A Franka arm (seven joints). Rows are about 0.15 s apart.
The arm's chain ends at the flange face. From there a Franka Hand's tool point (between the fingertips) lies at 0.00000 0.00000 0.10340 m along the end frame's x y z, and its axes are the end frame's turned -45 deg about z.
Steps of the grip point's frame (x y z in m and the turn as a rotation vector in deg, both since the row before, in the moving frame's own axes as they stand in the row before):
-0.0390 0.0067 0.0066 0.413 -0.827 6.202
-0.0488 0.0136 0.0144 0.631 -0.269 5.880
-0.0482 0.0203 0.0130 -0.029 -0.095 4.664
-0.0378 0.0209 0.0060 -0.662 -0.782 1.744
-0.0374 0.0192 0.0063 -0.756 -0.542 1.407
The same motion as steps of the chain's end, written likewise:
-0.0212 0.0319 0.0066 -0.293 -0.877 6.202
-0.0238 0.0446 0.0144 0.256 -0.636 5.880
-0.0196 0.0483 0.0130 -0.088 -0.047 4.664
-0.0118 0.0397 0.0060 -1.021 -0.085 1.744
-0.0131 0.0384 0.0063 -0.918 0.151 1.407

